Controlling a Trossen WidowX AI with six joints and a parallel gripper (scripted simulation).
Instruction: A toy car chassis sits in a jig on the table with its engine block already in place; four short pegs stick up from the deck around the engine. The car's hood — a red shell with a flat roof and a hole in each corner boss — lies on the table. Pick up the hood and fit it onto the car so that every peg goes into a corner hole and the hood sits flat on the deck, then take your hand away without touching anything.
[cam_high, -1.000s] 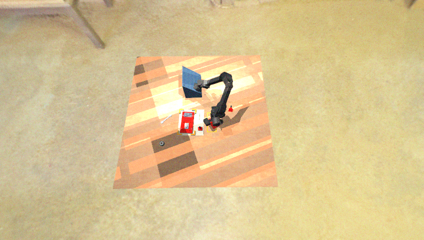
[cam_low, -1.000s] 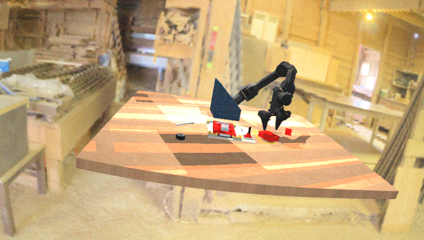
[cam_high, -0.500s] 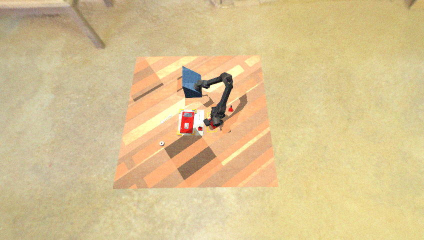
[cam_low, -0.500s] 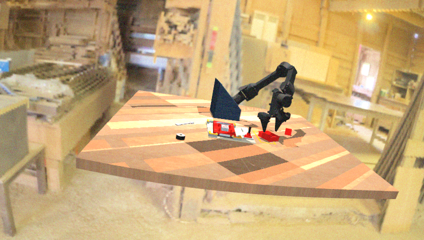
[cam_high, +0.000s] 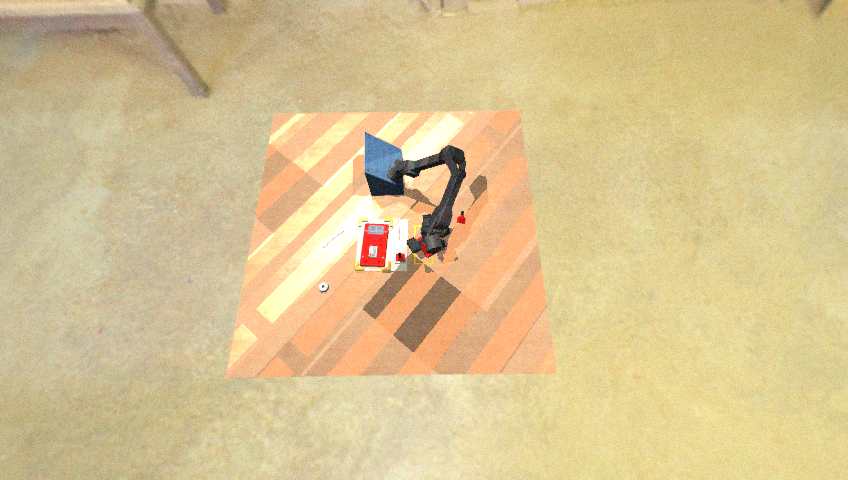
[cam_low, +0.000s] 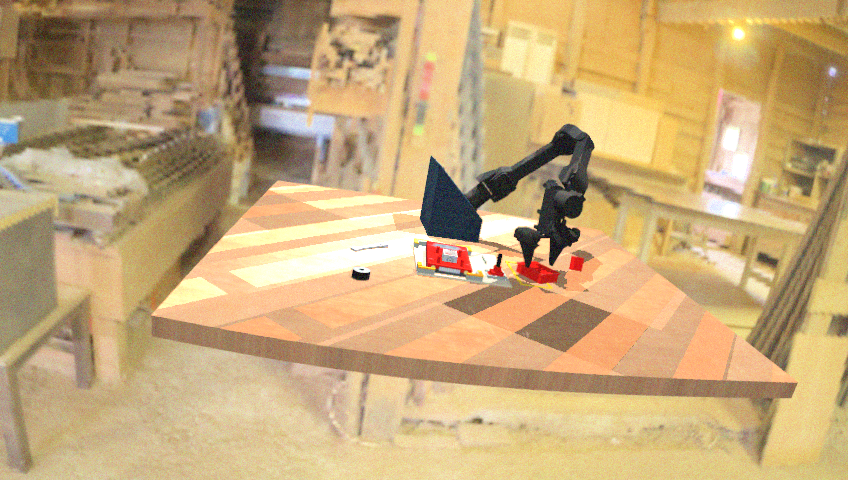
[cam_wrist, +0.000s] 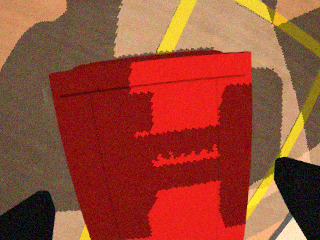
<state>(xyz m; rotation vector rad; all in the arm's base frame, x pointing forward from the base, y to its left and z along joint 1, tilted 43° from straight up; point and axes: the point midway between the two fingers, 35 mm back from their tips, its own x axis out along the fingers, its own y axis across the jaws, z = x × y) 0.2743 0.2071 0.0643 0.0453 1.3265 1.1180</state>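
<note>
My gripper tip is now 10 mm above the red hood. Also, from my gripper tip: white wrench: 10 mm ahead, 440 mm to the right, 30 mm below.
</note>
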